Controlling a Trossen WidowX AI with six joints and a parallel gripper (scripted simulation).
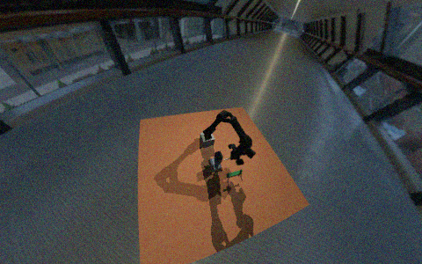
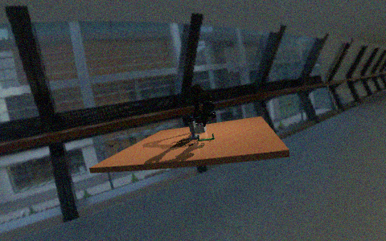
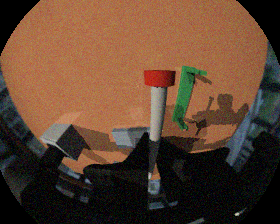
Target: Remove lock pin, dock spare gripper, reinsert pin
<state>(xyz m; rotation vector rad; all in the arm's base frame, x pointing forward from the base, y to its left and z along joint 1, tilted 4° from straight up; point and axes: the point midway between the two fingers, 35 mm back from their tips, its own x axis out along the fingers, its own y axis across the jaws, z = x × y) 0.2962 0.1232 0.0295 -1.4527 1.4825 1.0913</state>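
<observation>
My gripper tip is now 11 cm to the left of the grey mount, 4 cm above it and 3 cm past it. The rest, counted from my gripper tip: spare gripper (11 cm to the right, 3 cm above, 2 cm behind); then green pin cradle (9 cm ahead, 7 cm below, 2 cm to the left).
</observation>
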